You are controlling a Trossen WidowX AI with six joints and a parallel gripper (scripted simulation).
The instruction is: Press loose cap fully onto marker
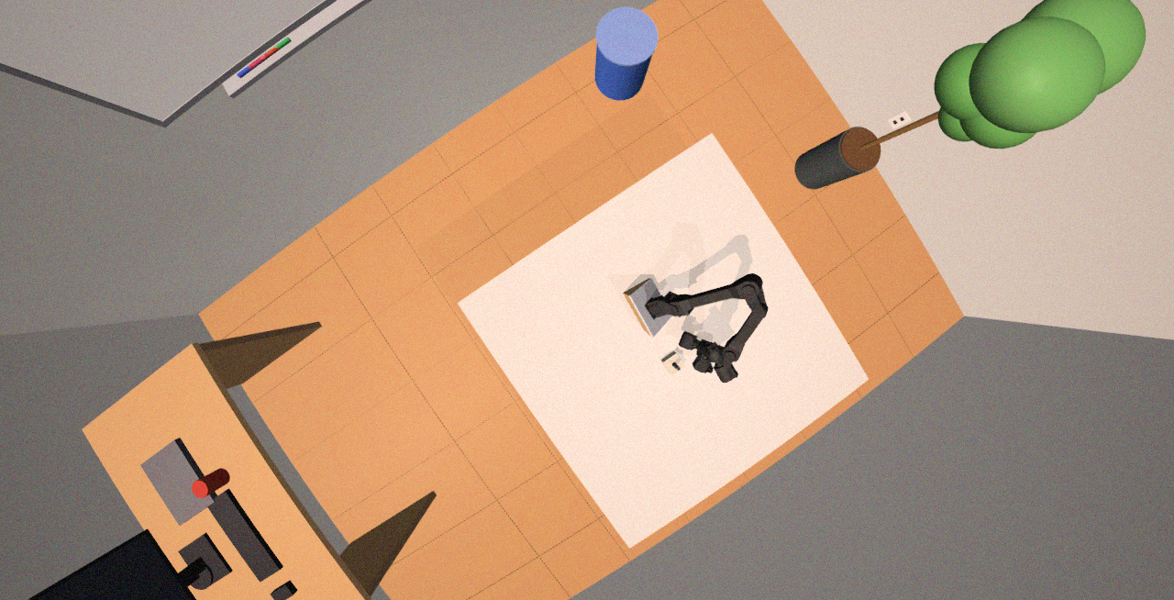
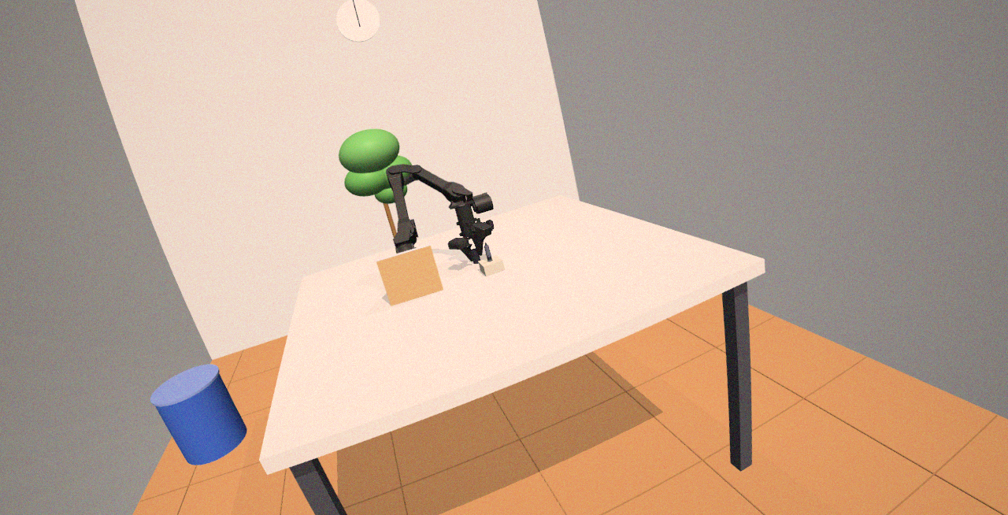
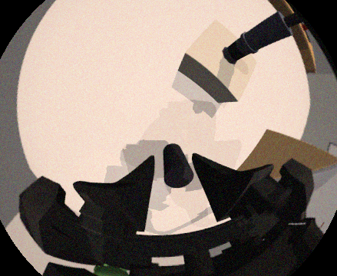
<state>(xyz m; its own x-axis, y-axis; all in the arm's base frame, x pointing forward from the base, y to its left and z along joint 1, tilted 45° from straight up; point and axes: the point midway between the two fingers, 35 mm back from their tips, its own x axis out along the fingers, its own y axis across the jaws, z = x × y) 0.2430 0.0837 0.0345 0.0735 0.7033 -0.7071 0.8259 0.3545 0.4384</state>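
Right now the holder block is 13 cm to the right of my gripper tip and 2 cm ahead of it. The rest, counted from my gripper tip: dark cap: 1 cm above.
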